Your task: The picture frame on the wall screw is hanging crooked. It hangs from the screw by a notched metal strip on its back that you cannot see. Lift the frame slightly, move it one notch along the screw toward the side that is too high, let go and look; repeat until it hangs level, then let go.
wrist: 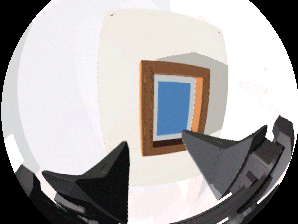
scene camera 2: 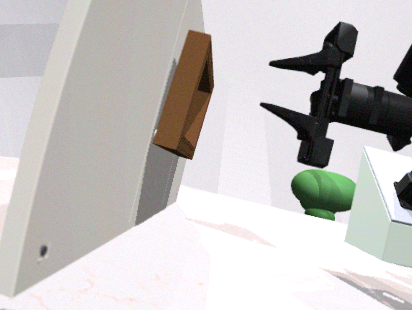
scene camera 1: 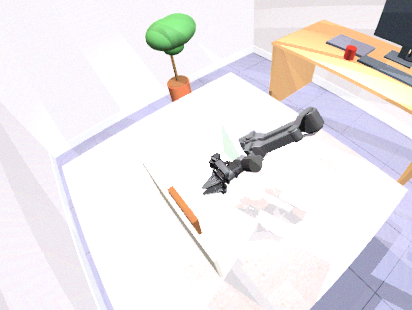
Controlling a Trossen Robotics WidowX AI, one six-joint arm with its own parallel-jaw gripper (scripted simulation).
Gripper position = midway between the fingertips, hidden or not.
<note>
In view: the gripper [scene camera 2: 264, 83], a brown picture frame [scene camera 2: 183, 114] and a wall panel [wrist: 125, 40].
The gripper is seen too in the wrist view [wrist: 155, 140] and in scene camera 1 [scene camera 1: 202, 191].
</note>
